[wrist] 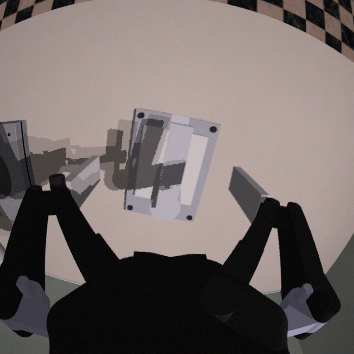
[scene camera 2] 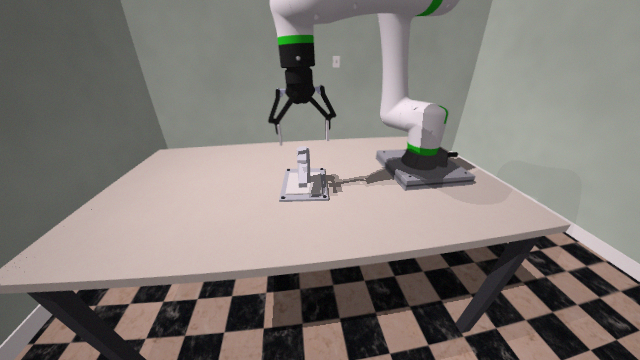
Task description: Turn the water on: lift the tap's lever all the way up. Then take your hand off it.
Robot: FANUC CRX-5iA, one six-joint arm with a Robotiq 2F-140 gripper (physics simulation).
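Pixels of known places: gripper, fingertip midpoint: (wrist: 165,172) (scene camera 2: 304,141); arm's base, link origin: (scene camera 2: 418,162).
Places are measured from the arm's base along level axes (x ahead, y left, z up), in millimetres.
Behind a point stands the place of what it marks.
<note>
The pale grey tap (scene camera 2: 303,170) {y 120, x 502, z 48 mm} (wrist: 179,142) {y 159, x 506, z 114 mm} stands upright on its base plate (scene camera 2: 302,198) {y 173, x 510, z -34 mm} (wrist: 202,175) {y 60, x 576, z -34 mm}, which has dark bolts at the corners. In the wrist view its long bar runs from the plate's far edge to a rounded end near the close edge; I cannot clearly tell the lever from the spout, nor the lever's angle. My gripper (scene camera 2: 304,142) {y 136, x 494, z 158 mm} (wrist: 165,172) {y 136, x 494, z 158 mm} is wide open, empty and pointing down. In the scene view its fingertips show a little higher than the tap's top, one to each side, apart from it. Its shadow falls across the tap and plate.
The tap's plate lies on the beige table (scene camera 2: 200,220) {y 254, x 832, z -42 mm} (wrist: 280,100) {y 258, x 720, z -42 mm}. The robot's grey mounting plate (scene camera 2: 440,179) {y 141, x -18, z -5 mm} (wrist: 22,145) {y 86, x 128, z -19 mm} is to the right in the scene view and at the left edge in the wrist view. Walls stand behind and at both sides of the table.
</note>
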